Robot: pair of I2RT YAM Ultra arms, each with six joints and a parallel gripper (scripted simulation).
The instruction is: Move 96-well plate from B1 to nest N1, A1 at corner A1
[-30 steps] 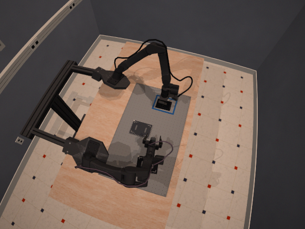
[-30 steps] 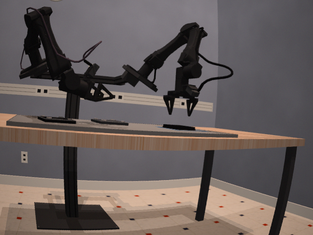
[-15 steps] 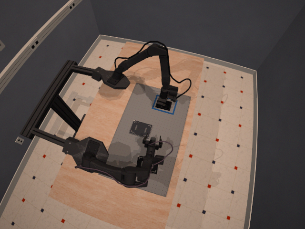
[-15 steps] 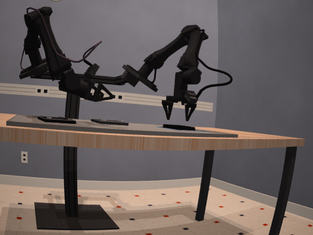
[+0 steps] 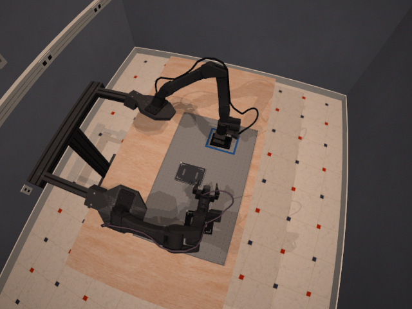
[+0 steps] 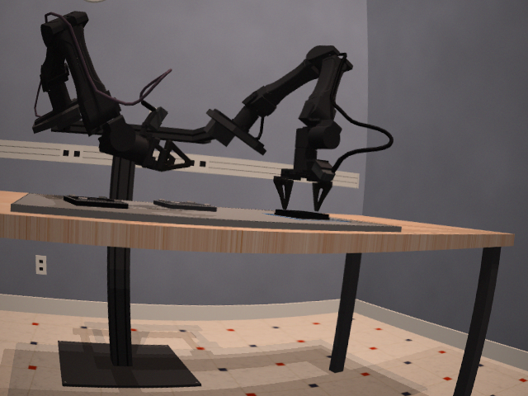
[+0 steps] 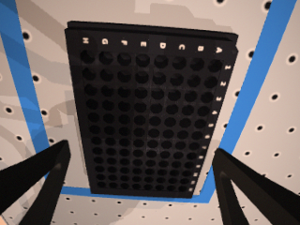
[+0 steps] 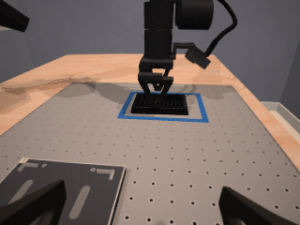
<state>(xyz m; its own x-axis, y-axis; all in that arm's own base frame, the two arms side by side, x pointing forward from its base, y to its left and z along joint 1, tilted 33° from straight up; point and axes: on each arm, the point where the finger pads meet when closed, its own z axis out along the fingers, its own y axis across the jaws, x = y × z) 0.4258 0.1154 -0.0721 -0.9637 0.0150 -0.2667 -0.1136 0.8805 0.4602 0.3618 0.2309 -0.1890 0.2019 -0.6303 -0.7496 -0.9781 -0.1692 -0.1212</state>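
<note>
Now: left hand 10 mm short of the 96-well plate and 20 mm above it. The rest, counted from my left hand: A1 label: 110 mm behind, 480 mm to the right, 10 mm below; then black plate nest: 30 mm behind, 530 mm to the right, 20 mm below.
</note>
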